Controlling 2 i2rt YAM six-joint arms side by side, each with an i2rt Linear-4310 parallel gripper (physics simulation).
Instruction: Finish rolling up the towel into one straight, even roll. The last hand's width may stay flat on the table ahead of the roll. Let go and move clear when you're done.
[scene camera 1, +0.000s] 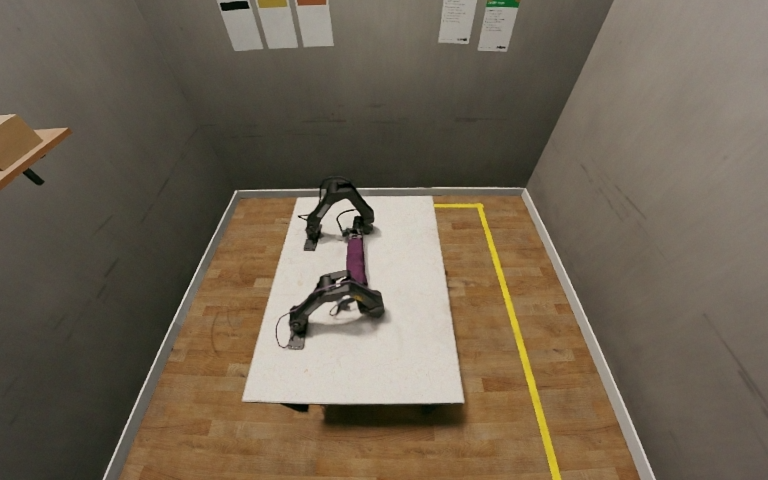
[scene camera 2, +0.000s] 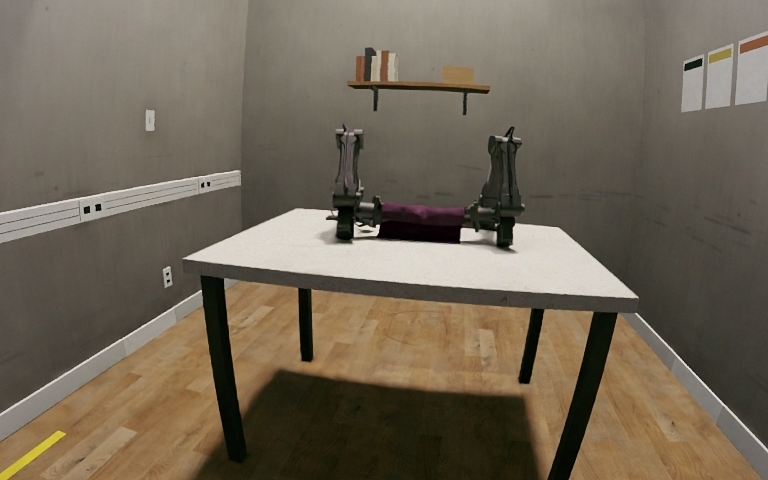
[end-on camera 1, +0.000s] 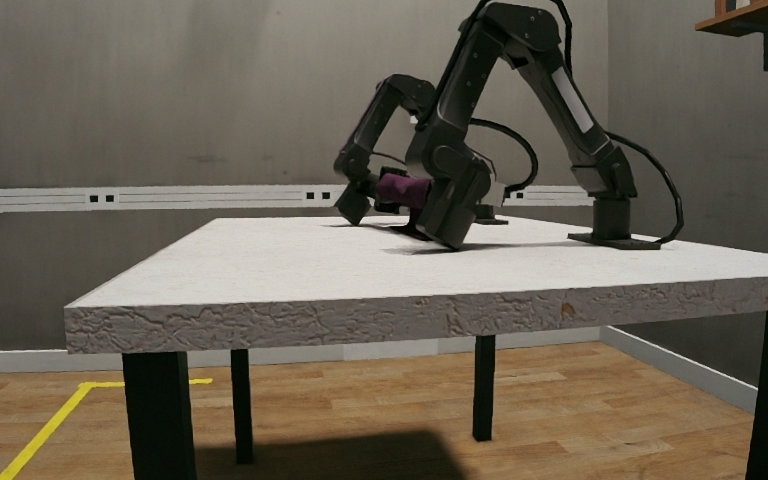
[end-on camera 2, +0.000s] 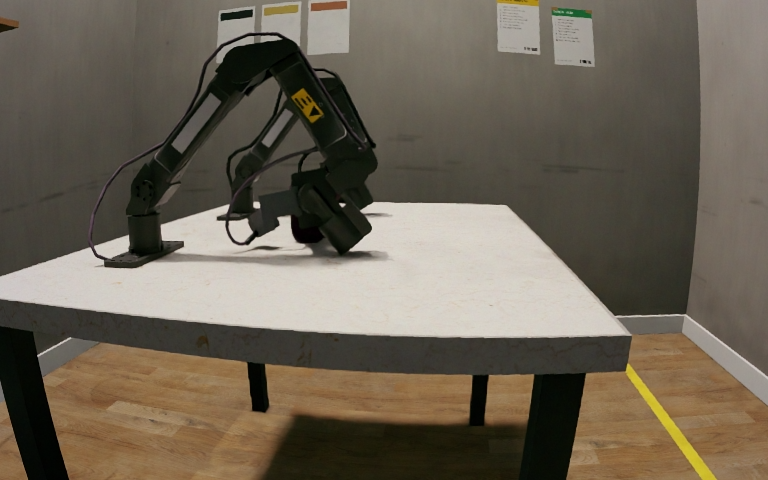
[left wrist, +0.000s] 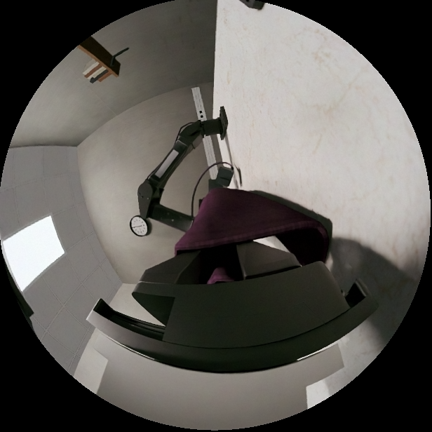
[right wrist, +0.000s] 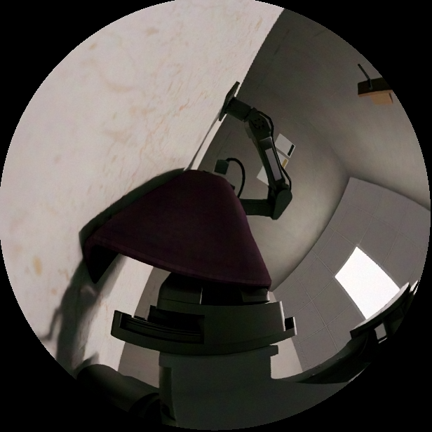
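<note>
The purple towel (scene camera 1: 355, 260) (scene camera 2: 421, 213) (end-on camera 1: 402, 189) (left wrist: 250, 215) (right wrist: 185, 225) is a bundle stretched straight between my grippers, held a little above the table. A darker stretch hangs below it and reaches the table in scene camera 2 and end-on camera 1. Its top looks slightly uneven. My left gripper (scene camera 1: 355, 233) (scene camera 2: 468, 213) is shut on one end of the towel. My right gripper (scene camera 2: 379, 209) (right wrist: 208, 232) is shut on the other end; its fingertips are mostly hidden by cloth in the right wrist view. The inner layers are hidden.
Both arms reach low over the white table (scene camera 1: 407, 350) (scene camera 2: 407, 271) (end-on camera 1: 254, 266) (end-on camera 2: 453, 283), with their wrist housings close to its top. A wall shelf (scene camera 2: 419, 86) with books and a box is behind the robot.
</note>
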